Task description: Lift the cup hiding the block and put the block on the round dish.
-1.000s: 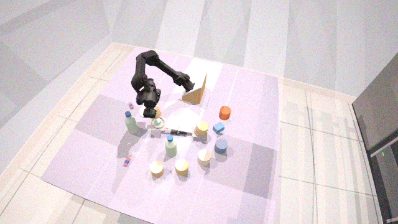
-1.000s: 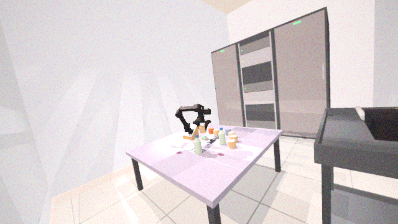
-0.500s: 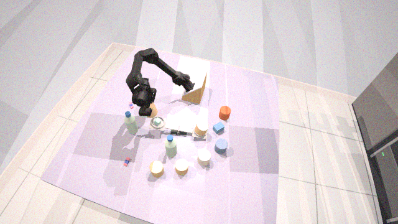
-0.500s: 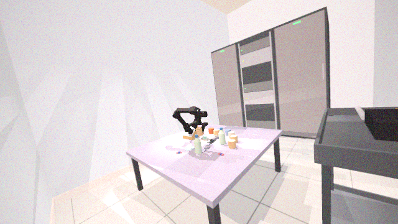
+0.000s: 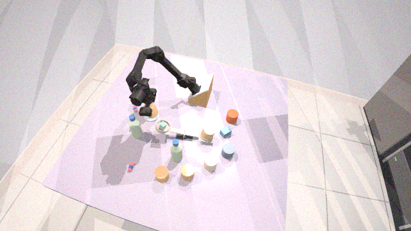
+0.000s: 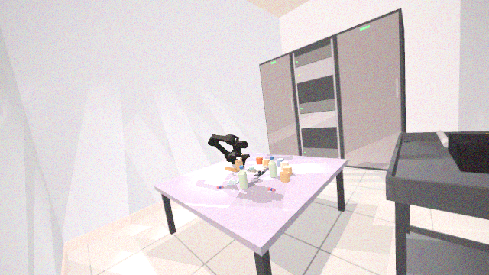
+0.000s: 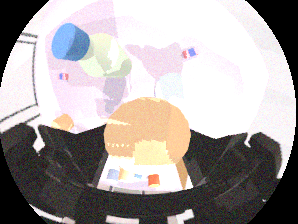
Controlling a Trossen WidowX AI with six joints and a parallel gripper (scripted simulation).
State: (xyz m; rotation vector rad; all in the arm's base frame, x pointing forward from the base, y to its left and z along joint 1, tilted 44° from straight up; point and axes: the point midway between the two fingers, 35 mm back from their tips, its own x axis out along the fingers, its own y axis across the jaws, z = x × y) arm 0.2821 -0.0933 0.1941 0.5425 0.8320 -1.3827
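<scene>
Right now my gripper tip is 8 cm to the right of the pale green block, 5 cm above it and 4 cm short of it. Round my gripper tip: small balance 21 cm to the left, 11 cm below, 3 cm ahead; then blue cube 44 cm to the left, 11 cm below, 6 cm behind; then pale round dish 13 cm below, 7 cm behind, 5 cm to the right.
</scene>
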